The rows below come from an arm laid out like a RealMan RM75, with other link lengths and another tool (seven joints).
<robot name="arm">
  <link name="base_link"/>
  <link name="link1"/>
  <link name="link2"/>
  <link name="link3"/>
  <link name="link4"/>
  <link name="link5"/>
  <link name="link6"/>
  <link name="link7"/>
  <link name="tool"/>
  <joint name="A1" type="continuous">
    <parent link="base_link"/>
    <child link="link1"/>
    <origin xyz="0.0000 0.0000 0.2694"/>
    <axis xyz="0 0 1"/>
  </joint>
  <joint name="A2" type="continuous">
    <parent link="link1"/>
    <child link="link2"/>
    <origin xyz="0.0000 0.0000 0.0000"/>
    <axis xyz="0 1 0"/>
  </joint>
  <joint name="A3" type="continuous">
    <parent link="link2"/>
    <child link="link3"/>
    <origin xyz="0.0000 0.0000 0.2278"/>
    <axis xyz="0 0 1"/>
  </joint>
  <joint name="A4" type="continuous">
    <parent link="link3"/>
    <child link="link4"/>
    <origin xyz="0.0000 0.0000 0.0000"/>
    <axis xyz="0 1 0"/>
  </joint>
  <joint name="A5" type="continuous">
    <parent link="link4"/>
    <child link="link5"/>
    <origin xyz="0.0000 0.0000 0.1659"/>
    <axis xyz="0 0 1"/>
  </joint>
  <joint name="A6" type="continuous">
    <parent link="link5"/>
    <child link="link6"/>
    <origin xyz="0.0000 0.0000 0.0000"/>
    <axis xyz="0 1 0"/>
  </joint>
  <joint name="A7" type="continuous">
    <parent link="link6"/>
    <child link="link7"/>
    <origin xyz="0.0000 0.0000 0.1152"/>
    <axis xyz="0 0 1"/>
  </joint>
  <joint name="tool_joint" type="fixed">
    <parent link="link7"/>
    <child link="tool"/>
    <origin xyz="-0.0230 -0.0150 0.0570" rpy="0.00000 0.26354 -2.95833"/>
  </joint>
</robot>
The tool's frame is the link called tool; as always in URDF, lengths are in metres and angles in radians. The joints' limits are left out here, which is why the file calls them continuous.
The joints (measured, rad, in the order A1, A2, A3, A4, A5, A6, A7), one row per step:
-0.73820 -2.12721 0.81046 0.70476 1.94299 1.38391 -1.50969
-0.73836 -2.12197 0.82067 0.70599 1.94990 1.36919 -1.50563
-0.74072 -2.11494 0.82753 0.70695 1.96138 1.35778 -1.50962
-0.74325 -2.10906 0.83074 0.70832 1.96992 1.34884 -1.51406
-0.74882 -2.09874 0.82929 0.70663 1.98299 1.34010 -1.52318
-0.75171 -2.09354 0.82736 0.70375 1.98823 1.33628 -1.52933
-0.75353 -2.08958 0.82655 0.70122 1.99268 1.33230 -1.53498
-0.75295 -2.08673 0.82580 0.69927 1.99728 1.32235 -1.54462
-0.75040 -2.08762 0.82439 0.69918 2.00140 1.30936 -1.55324
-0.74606 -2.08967 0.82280 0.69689 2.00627 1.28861 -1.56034
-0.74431 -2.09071 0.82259 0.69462 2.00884 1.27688 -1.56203
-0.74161 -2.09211 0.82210 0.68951 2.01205 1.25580 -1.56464
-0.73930 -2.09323 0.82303 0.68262 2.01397 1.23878 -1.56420
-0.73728 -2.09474 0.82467 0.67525 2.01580 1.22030 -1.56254
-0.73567 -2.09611 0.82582 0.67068 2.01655 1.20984 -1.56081
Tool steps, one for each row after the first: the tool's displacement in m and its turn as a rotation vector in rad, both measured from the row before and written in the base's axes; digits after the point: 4 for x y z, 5 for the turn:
-0.0028 0.0021 0.0009 0.00930 0.02228 -0.00250
-0.0029 0.0022 0.0015 0.00518 0.02226 0.00222
-0.0020 0.0022 0.0018 0.00599 0.01570 0.00288
-0.0029 0.0031 0.0032 0.00663 0.01804 0.00805
-0.0014 0.0014 0.0015 0.00214 0.00584 0.00697
-0.0014 0.0010 0.0010 0.00146 0.00512 0.00688
-0.0025 0.0012 0.0010 0.00488 0.00484 0.01497
-0.0024 0.0010 0.0002 0.00726 0.00290 0.01646
-0.0038 0.0013 -0.0001 0.01189 0.00491 0.02172
-0.0020 0.0007 -0.0002 0.00642 0.00379 0.00980
-0.0034 0.0014 -0.0003 0.01176 0.00575 0.01745
-0.0030 0.0007 -0.0008 0.00754 0.00527 0.01307
-0.0030 0.0007 -0.0010 0.00802 0.00633 0.01225
-0.0018 0.0001 -0.0009 0.00403 0.00339 0.00685

